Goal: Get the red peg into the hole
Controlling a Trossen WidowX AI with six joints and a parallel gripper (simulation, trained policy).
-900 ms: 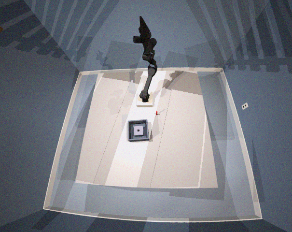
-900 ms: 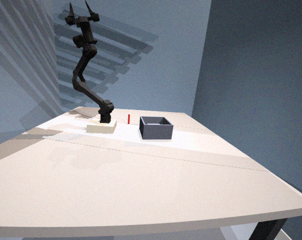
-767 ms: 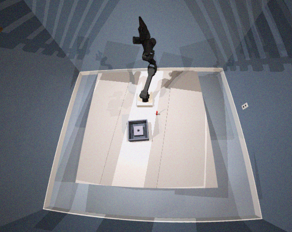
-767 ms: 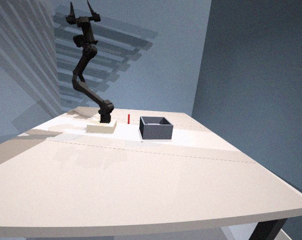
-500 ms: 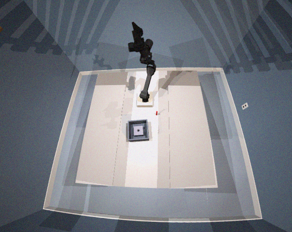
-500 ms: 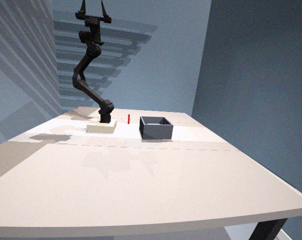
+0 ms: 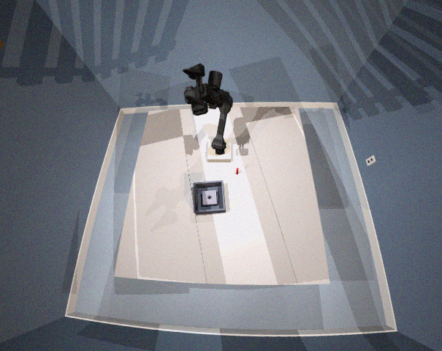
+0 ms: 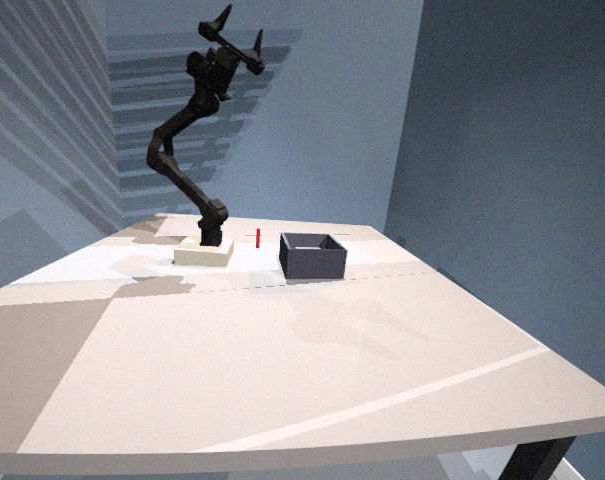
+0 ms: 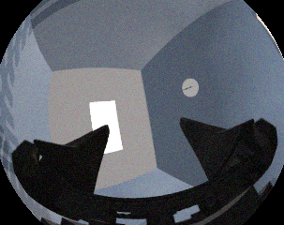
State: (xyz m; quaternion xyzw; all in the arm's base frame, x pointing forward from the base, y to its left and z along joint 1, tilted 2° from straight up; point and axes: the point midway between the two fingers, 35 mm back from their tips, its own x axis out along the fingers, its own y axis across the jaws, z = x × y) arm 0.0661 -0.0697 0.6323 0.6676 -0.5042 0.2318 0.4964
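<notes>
The red peg is 70 mm ahead of my gripper tip, 190 mm to the left of it and 670 mm below it. The rest, counted from my gripper tip: dark grey box (240 mm ahead, 680 mm below); light plate (240 mm ahead, 660 mm below).
</notes>
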